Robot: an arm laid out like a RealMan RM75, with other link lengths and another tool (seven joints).
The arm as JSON. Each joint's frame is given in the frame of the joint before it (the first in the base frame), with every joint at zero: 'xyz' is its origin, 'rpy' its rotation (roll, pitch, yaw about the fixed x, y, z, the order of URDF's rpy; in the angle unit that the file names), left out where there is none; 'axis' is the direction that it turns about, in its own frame. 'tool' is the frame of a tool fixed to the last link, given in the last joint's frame.
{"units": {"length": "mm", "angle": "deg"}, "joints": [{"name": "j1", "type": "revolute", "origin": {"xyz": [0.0, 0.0, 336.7]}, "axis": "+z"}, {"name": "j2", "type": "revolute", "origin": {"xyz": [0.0, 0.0, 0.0]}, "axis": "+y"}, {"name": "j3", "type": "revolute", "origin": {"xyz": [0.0, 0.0, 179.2]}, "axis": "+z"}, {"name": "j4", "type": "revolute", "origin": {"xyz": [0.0, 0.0, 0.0]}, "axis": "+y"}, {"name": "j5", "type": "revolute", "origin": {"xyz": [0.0, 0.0, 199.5]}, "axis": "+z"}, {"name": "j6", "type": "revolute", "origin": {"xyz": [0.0, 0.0, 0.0]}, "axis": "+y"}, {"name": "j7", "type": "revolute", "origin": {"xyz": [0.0, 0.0, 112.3]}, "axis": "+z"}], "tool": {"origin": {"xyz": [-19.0, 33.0, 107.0], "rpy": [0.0, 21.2, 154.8]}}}
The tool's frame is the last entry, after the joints.
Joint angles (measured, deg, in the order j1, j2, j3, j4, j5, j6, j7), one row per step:
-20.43, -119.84, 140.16, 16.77, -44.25, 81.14, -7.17
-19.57, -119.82, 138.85, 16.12, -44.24, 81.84, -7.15
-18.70, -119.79, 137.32, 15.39, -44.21, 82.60, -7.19
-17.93, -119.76, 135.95, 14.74, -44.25, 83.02, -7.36
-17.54, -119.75, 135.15, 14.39, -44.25, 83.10, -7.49
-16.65, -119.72, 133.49, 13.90, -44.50, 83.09, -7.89
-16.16, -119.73, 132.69, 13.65, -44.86, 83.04, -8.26
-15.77, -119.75, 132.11, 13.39, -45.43, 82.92, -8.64
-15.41, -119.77, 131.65, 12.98, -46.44, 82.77, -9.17
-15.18, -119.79, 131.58, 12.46, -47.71, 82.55, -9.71
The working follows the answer.
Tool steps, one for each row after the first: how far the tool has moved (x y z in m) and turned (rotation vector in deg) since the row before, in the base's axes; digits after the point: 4 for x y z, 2 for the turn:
-0.0084, -0.0001, 0.0068, 1.45, -0.04, 1.35
-0.0091, -0.0002, 0.0078, 1.62, -0.06, 1.46
-0.0089, -0.0003, 0.0066, 1.29, -0.11, 1.54
-0.0051, 0.0000, 0.0033, 0.62, -0.07, 0.94
-0.0109, -0.0001, 0.0073, 1.35, -0.49, 2.17
-0.0061, -0.0003, 0.0041, 0.72, -0.50, 1.29
-0.0058, -0.0002, 0.0036, 0.64, -0.52, 1.27
-0.0072, -0.0002, 0.0045, 0.77, -0.69, 1.55
-0.0070, -0.0003, 0.0036, 0.58, -0.62, 1.50

Tool pose at each row, in the base's axes (x y z in m, rotation vector in deg; rounded; the steps above come from the unrounded poses):
-0.1598, 0.3270, 0.0630, -53.94, 109.62, 54.26
-0.1682, 0.3269, 0.0698, -54.50, 108.23, 56.29
-0.1773, 0.3267, 0.0777, -55.07, 106.66, 58.49
-0.1862, 0.3264, 0.0843, -55.93, 105.21, 60.42
-0.1913, 0.3264, 0.0876, -56.53, 104.43, 61.45
-0.2022, 0.3262, 0.0949, -58.10, 102.39, 63.52
-0.2083, 0.3260, 0.0990, -59.15, 101.05, 64.53
-0.2142, 0.3258, 0.1026, -60.22, 99.74, 65.44
-0.2213, 0.3256, 0.1071, -61.55, 98.09, 66.49
-0.2284, 0.3253, 0.1107, -62.90, 96.64, 67.42

